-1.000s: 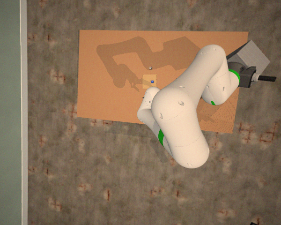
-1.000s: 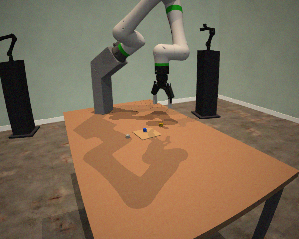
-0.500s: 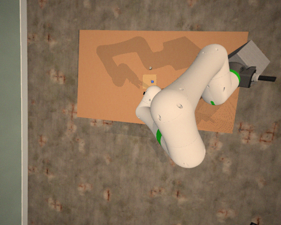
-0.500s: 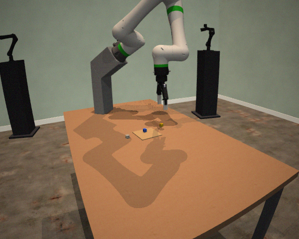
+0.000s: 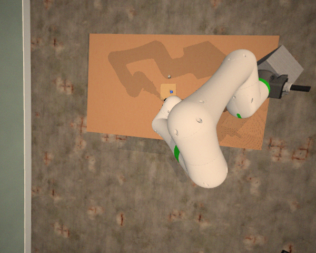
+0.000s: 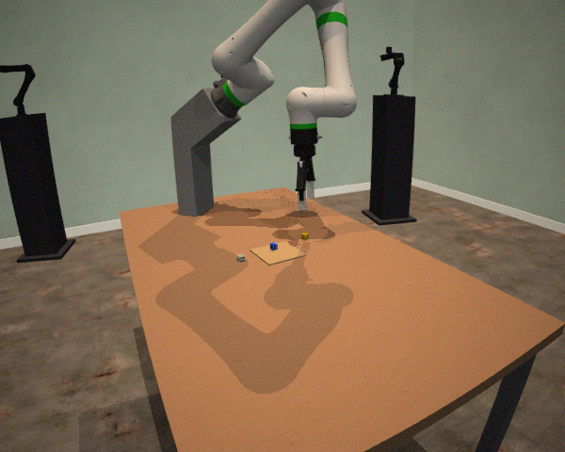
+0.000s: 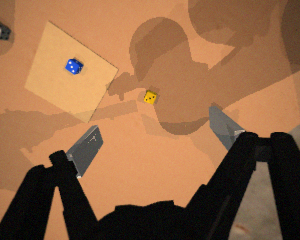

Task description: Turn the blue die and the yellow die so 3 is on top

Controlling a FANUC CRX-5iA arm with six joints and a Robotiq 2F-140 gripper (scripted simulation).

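Now: hand 130 mm above the yellow die and 10 mm to the left of it. Also, from my hand: blue die: 140 mm to the right, 130 mm below, 80 mm ahead; then white die: 260 mm to the right, 140 mm ahead, 130 mm below; then tan mat: 140 mm below, 130 mm to the right, 110 mm ahead.
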